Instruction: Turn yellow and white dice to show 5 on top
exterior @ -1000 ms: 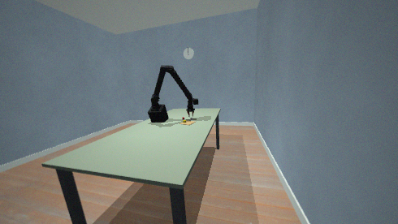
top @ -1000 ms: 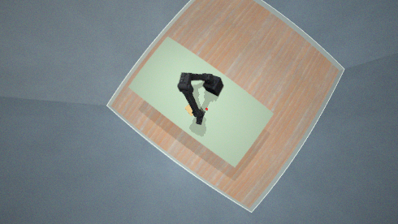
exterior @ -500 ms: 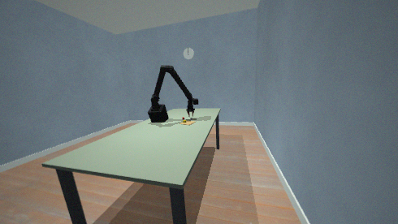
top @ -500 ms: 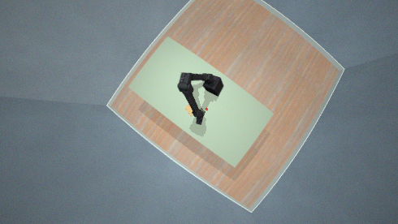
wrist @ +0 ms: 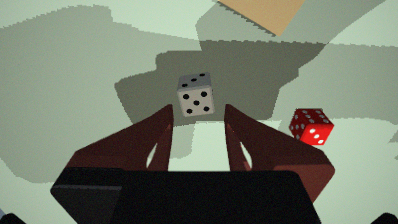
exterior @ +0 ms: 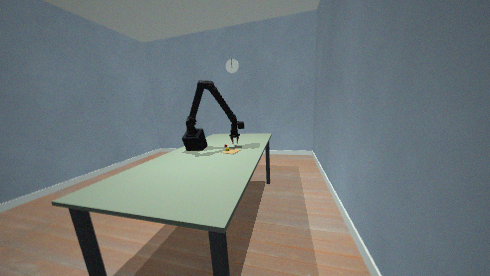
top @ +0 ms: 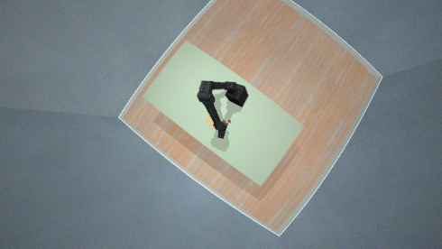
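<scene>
Right now my hand is 3 cm above the white die. Also, from my hand: tan mat 1 cm behind, 14 cm to the right, 4 cm below; red die 11 cm behind, 2 cm to the left, 3 cm below; yellow die 4 cm behind, 14 cm to the right, 3 cm below.
</scene>
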